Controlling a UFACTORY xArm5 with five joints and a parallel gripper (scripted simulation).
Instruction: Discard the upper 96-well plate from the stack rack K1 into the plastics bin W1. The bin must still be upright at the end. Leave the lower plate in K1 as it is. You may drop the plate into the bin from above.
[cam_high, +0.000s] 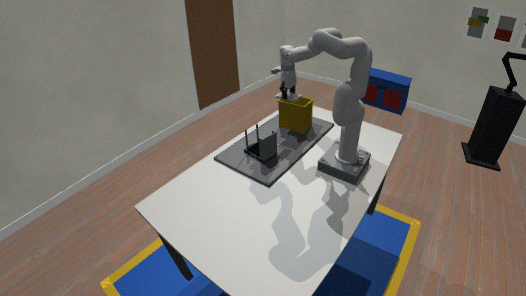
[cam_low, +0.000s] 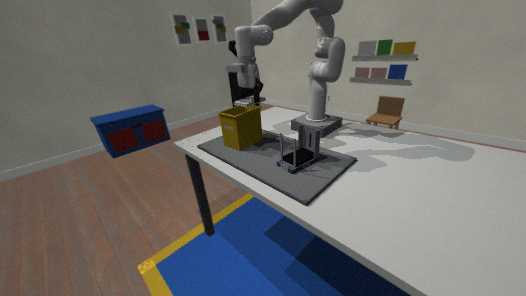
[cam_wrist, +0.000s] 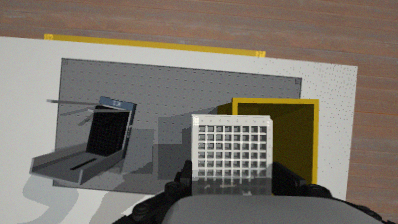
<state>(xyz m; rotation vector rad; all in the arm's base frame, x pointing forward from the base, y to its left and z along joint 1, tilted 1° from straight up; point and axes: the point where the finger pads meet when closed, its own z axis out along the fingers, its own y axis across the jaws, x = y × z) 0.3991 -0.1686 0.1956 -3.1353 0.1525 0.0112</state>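
The yellow plastics bin is 1 cm behind my hand, 8 cm to the right of it and 15 cm below it. Also, from my hand: dark plate (4 cm ahead, 27 cm to the left, 22 cm below); 96-well plate (1 cm below).
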